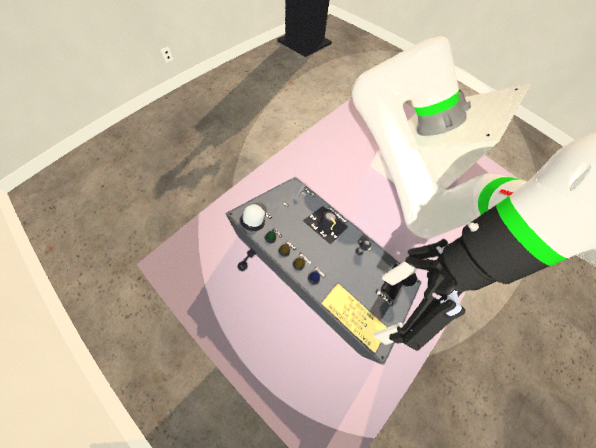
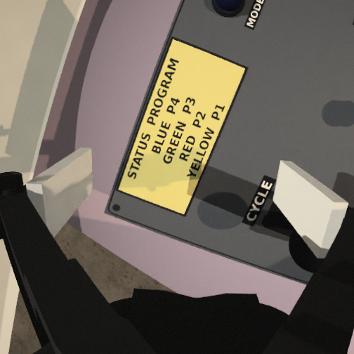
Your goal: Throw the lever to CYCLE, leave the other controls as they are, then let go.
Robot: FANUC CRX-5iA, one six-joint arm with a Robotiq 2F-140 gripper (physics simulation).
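Places are measured from the arm's base along level axes (x back, y right, z up), in centimetres.
Where they show: gripper, fingertip midpoint: [image 1: 384,307]; arm's base at its link origin: [image 1: 440,124].
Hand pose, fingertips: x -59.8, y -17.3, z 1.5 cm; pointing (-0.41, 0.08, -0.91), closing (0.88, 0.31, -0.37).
Things, the pixels of their centre, and the offset from my fingertips. "pt": a spot on its surface instead. Level surfaces: height alone.
- grey control panel at its surface level: dz -9.2 cm
- CYCLE label at a spot on its surface: [image 1: 384,296] pt dy -1.1, dx +5.4, dz -9.9 cm
- yellow status plate at a spot on its surface: [image 1: 345,305] pt dy +5.2, dx -3.8, dz -6.4 cm
- white dome at a spot on its surface: [image 1: 254,216] pt dy +34.2, dx -4.4, dz -1.9 cm
- rotary selector at the middle of its body: [image 1: 328,220] dy +22.8, dx +11.5, dz -10.6 cm
- small upright knob at the middle of its body: [image 1: 365,244] dy +10.8, dx +12.3, dz -8.9 cm
- black ball-ended stick at a spot on its surface: [image 1: 243,265] pt dy +32.5, dx -13.3, dz -19.4 cm
- pink mat at its surface level: dz -21.0 cm
The grey control panel [image 1: 336,262] [image 2: 290,100] lies tilted across the pink mat. The lever's black ball knob [image 1: 411,279] [image 2: 301,252] is at the panel's near right end, partly hidden by one finger. The CYCLE label [image 1: 384,296] [image 2: 259,201] shows beside it; the HOLD label is hidden. I cannot tell which end of the slot the lever stands at. My gripper [image 1: 394,304] [image 2: 184,174] is wide open and empty. One white fingertip is over the lever area, and the other is near the panel's front edge, past the yellow status plate [image 1: 345,305] [image 2: 225,77].
A white dome [image 1: 254,216], several coloured buttons including a blue one [image 1: 314,277] [image 2: 229,4], a rotary selector [image 1: 330,218] and a small upright knob [image 1: 364,244] stand on the panel. A black ball-ended stick [image 1: 243,265] juts from its front side. The pink mat [image 1: 280,365] surrounds it.
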